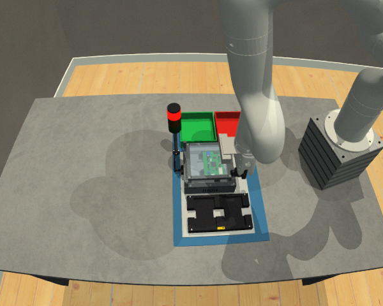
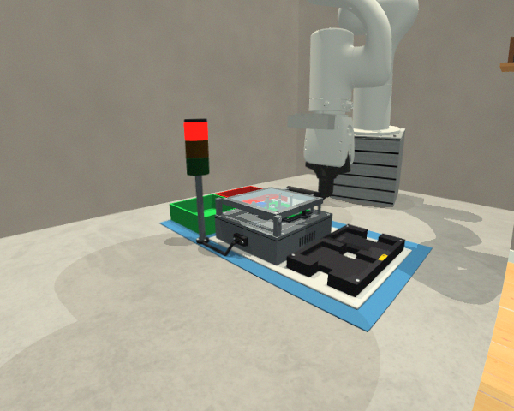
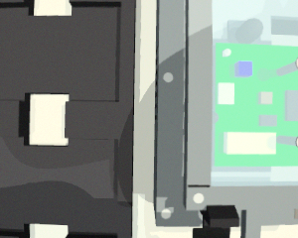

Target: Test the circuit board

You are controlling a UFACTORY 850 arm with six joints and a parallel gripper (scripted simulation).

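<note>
Right now the black latch block is 2 cm below my hand, 2 cm ahead of it and 1 cm to the right of it. From my hand the other things lie so: tester bed: 8 cm ahead, 6 cm to the right, 4 cm below; then tester lid: 8 cm ahead, 6 cm to the right, 2 cm below; then green circuit board: 8 cm ahead, 6 cm to the right, 4 cm below.
</note>
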